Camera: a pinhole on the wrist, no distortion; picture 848 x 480 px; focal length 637.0 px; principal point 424.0 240.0 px. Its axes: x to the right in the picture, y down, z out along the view. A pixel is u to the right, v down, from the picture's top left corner.
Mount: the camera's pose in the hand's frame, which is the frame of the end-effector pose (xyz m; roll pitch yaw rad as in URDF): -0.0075 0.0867 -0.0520 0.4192 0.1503 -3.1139
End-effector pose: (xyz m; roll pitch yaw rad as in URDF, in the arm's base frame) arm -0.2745 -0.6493 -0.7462 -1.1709 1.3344 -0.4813
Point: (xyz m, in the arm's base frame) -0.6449 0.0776 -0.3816
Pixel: outside the picture
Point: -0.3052 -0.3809 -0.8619
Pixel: 93 30
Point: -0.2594 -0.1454 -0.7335
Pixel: 410 103
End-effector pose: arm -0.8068 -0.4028 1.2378 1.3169 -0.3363 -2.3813
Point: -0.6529 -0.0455 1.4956
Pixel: 739 109
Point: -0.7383 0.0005 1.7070
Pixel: 504 42
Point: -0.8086 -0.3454 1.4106
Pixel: 208 188
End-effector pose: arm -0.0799 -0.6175 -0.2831 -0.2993 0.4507 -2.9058
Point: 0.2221 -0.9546 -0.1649
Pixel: outside the picture
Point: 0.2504 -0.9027 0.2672
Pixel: 823 347
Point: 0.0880 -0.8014 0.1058
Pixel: 740 454
